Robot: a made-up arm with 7 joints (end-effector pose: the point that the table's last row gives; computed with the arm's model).
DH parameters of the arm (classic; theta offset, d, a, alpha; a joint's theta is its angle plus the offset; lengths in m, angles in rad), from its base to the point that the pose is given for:
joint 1: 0 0.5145 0 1.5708
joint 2: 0 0.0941 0 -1.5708
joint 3: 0 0.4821 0.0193 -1.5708
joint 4: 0 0.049 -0.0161 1.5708
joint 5: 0 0.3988 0 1.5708
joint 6: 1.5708 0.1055 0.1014 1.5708
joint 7: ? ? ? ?
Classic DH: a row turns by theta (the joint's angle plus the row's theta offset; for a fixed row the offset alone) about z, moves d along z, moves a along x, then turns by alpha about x.
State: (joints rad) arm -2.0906 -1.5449 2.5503 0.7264 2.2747 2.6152 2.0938
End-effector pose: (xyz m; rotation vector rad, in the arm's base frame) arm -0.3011 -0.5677 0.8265 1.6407 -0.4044 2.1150
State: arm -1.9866 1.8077 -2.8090 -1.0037 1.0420 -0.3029 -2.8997
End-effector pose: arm 0.3445 0.8136 0.6461 1.4499 -1.7505 -1.6717
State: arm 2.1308 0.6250 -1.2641 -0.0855 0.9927 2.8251 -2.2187
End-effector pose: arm 0.3841 -0.3362 1.1381 1.1412 -2.0534 1.6271
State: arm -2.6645 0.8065 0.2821 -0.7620 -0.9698 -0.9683 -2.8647
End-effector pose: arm 0.5473 0.5837 0.8382 1.1901 -0.5759 -1.5515
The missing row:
joint 7: 0 0.0138 0 0
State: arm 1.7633 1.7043 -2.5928 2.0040 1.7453 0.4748 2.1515
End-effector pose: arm 0.3675 -0.0720 0.1436 1.9806 0.6501 2.1935
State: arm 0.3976 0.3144 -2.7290 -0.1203 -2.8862 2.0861 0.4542
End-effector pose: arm -0.0973 -0.3277 1.3339 0.7365 0.0427 -1.5213
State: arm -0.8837 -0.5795 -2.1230 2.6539 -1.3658 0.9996 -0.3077
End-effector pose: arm -0.3554 -0.2799 0.6811 -1.7829 1.6330 1.6862
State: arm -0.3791 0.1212 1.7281 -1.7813 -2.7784 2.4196 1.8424
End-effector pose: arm -0.3212 -0.3315 0.9274 0.9626 1.0728 -2.5746
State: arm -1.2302 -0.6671 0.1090 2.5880 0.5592 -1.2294 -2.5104
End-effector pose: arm -0.0162 -0.1545 0.4797 -0.2049 -0.0863 -1.0643
